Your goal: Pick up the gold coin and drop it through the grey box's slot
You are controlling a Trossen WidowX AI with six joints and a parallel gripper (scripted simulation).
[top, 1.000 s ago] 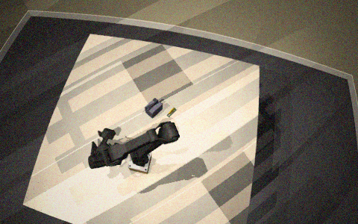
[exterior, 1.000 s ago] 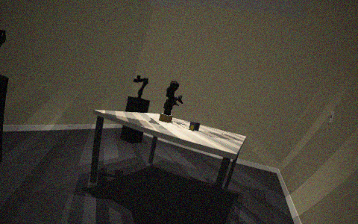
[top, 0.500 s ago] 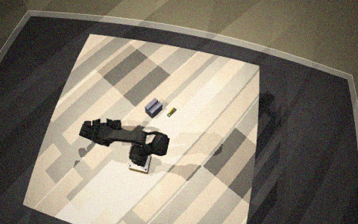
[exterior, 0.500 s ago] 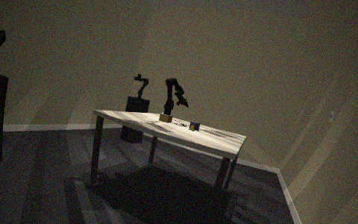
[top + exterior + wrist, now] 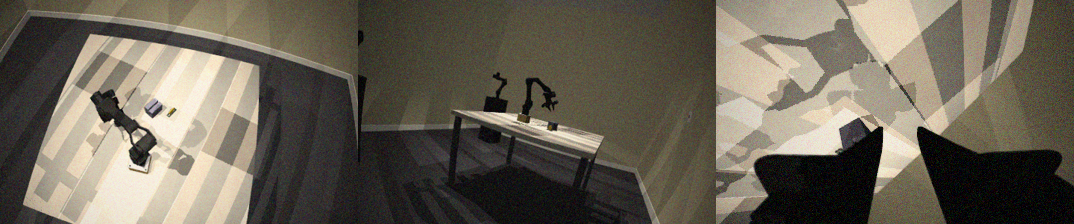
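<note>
Right now the gold coin is 13 cm ahead of my gripper tip, 26 cm to the right of it and 15 cm below it.
</note>
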